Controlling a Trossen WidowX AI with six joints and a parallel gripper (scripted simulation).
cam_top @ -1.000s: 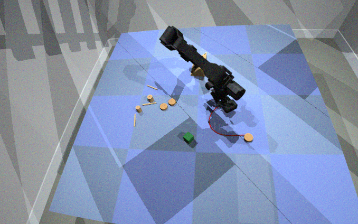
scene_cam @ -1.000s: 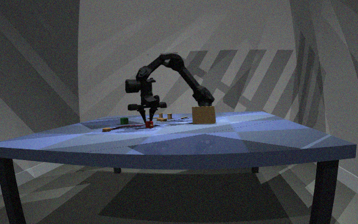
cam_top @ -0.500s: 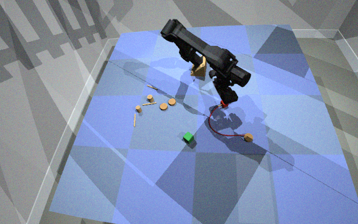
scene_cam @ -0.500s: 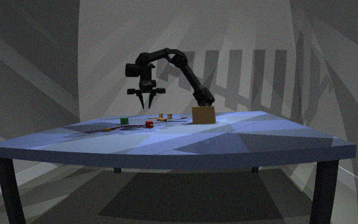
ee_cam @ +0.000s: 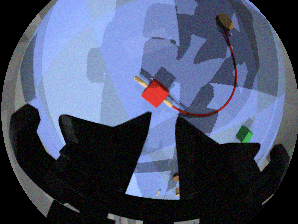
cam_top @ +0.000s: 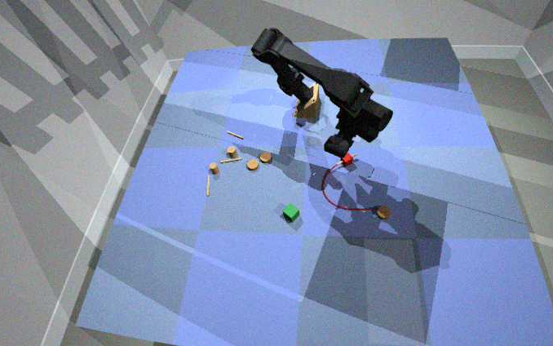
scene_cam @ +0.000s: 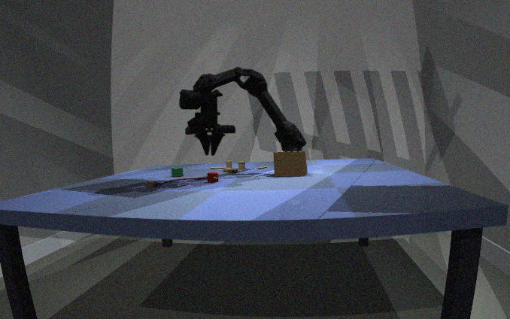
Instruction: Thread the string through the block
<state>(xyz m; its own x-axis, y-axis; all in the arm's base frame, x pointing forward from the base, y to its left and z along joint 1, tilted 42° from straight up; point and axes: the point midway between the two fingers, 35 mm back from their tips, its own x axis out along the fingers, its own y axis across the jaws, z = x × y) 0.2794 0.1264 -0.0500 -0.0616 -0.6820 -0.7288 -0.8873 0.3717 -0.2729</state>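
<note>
Right now the red cube is 1 cm behind my gripper tip, 1 cm to the left of it and 7 cm below it. Round my gripper tip: thin wooden stick: 8 cm below; then green cube: 19 cm ahead, 16 cm to the right, 7 cm below; then round wooden button: 18 cm ahead, 11 cm to the left, 8 cm below.
</note>
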